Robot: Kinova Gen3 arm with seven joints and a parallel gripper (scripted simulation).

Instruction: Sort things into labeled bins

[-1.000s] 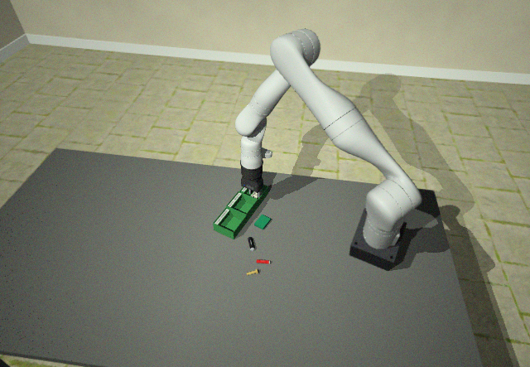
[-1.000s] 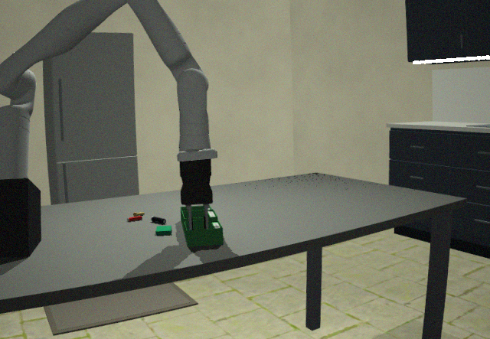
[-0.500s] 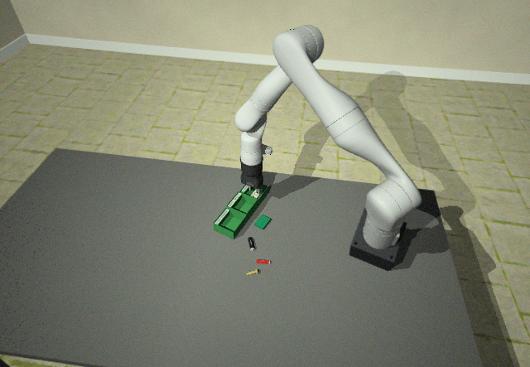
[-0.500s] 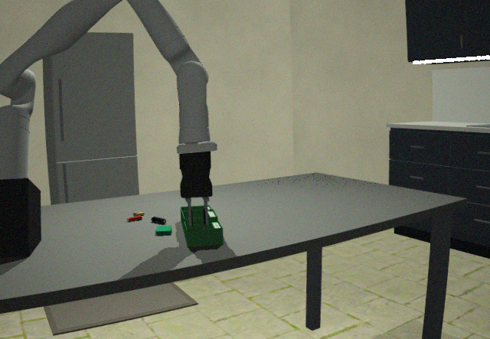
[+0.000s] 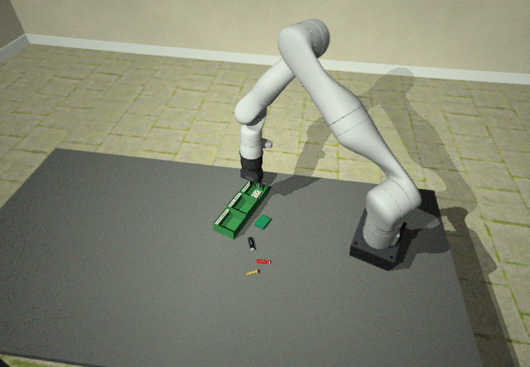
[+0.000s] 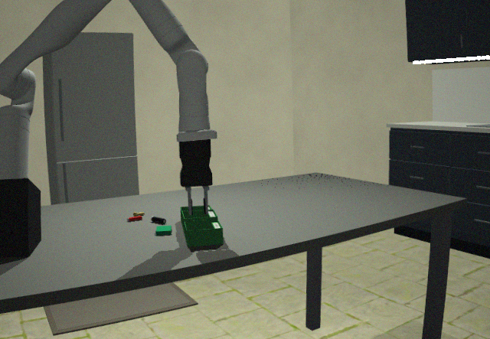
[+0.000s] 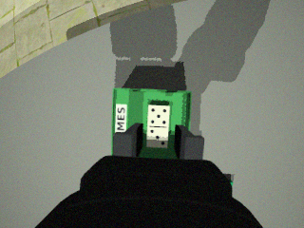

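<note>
Right now the brass bolt is 320 mm to the left of my hand, 80 mm below it and 60 mm behind it. The rest, counted from my hand: green block (120 mm to the left, 80 mm below, 50 mm behind); green three-compartment bin (80 mm to the left, 60 mm below, 30 mm ahead); white domino-like tile (70 mm below).
</note>
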